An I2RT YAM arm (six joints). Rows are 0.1 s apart.
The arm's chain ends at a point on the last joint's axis. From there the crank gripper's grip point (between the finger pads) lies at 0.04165 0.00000 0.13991 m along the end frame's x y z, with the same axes.
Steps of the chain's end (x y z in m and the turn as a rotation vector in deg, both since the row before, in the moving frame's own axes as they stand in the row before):
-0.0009 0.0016 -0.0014 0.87 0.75 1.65
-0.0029 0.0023 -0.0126 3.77 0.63 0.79
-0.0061 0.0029 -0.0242 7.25 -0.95 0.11
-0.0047 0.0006 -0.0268 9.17 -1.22 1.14
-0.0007 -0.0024 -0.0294 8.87 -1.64 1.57
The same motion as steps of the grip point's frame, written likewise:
0.0009 0.0007 -0.0020 0.87 0.75 1.65
-0.0013 -0.0063 -0.0133 3.77 0.63 0.79
-0.0084 -0.0147 -0.0246 7.25 -0.95 0.11
-0.0075 -0.0210 -0.0277 9.17 -1.22 1.14
-0.0044 -0.0230 -0.0299 8.87 -1.64 1.57

